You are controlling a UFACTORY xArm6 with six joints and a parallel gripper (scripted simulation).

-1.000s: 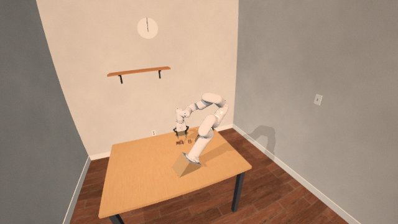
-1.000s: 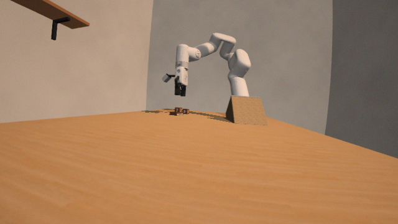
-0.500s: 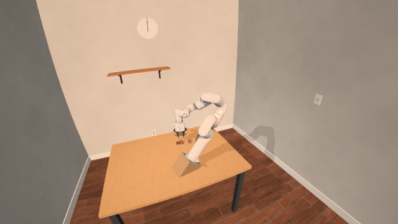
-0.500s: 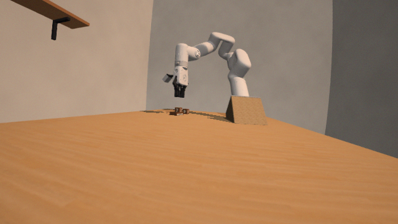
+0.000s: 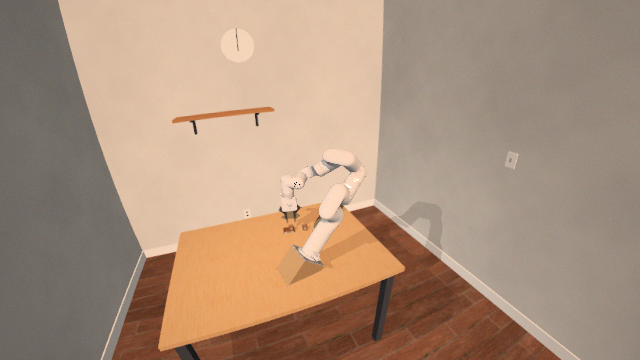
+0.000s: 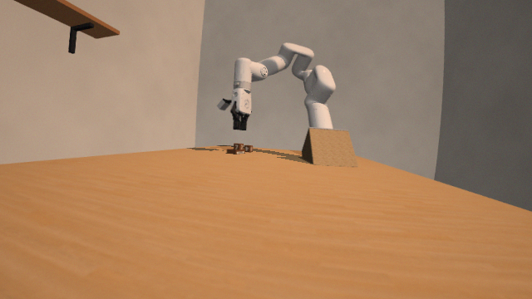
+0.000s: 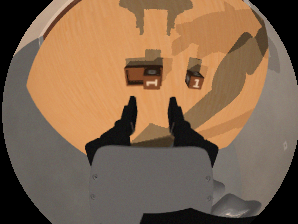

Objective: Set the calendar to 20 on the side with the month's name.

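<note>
Right now my hand is 110 mm above the brown tray, 20 mm to the right of it and 10 mm short of it.
</note>
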